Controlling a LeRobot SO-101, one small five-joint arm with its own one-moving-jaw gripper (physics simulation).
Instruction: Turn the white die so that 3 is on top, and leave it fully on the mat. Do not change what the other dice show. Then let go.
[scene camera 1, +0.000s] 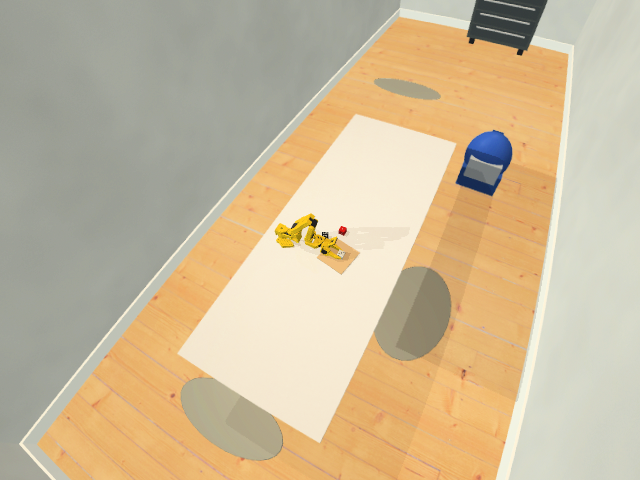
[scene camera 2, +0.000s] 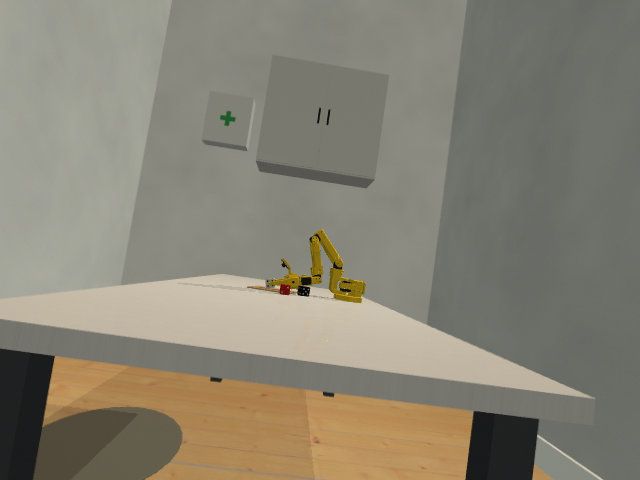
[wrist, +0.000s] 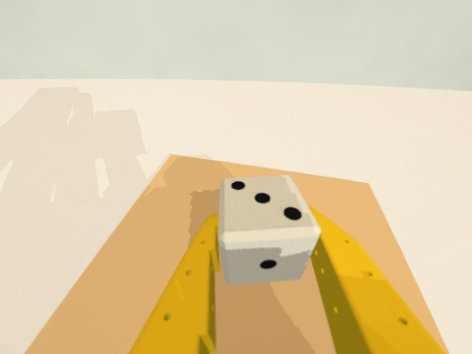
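Where they show: hand, tool point: (scene camera 1: 342, 252) (scene camera 2: 269, 283) (wrist: 222, 224); arm's base, link origin: (scene camera 1: 292, 240) (scene camera 2: 341, 299).
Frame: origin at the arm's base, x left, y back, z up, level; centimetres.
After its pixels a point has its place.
Note:
The white die (scene camera 1: 341, 254) @[y -25.4, x 1.4, z 3.7 cm] (scene camera 2: 269, 282) (wrist: 265, 220) @[y -24.1, x 2.2, z 3.9 cm] shows three pips on its upper face and one pip on the face toward the wrist camera. My gripper (scene camera 1: 339, 254) @[y -24.9, x 3.5, z 2.1 cm] (scene camera 2: 271, 283) (wrist: 266, 227) @[y -24.9, x 3.5, z 2.1 cm] is shut on it, with the yellow jaws pressing on its two sides. The die is low over the tan mat (scene camera 1: 341, 268) @[y -27.8, x -3.3, z 0.4 cm] (wrist: 125, 260) @[y -24.0, x 7.8, z 0.4 cm], within its outline in the wrist view; a small gap beneath it is too fine to tell. The red die (scene camera 1: 342, 230) @[y -19.9, x 13.8, z 3.0 cm] (scene camera 2: 284, 289) @[y -19.7, x 16.1, z 1.6 cm] and the black die (scene camera 1: 324, 235) @[y -13.6, x 7.5, z 3.0 cm] (scene camera 2: 303, 290) @[y -13.7, x 10.0, z 1.8 cm] rest on the table off the mat.
The white table (scene camera 1: 279, 320) @[y -15.8, x -36.5, z 0.0 cm] (scene camera 2: 206, 320) @[y -28.7, x 86.1, z 0.0 cm] carries the yellow arm (scene camera 1: 310, 232) @[y -12.4, x -1.6, z 16.5 cm] (scene camera 2: 316, 255) @[y -10.9, x 3.8, z 13.5 cm], whose base is near one long edge. The black die is close beside the arm's forward part, and the red die is a little farther out. A blue object (scene camera 1: 485, 160) is beyond the table.

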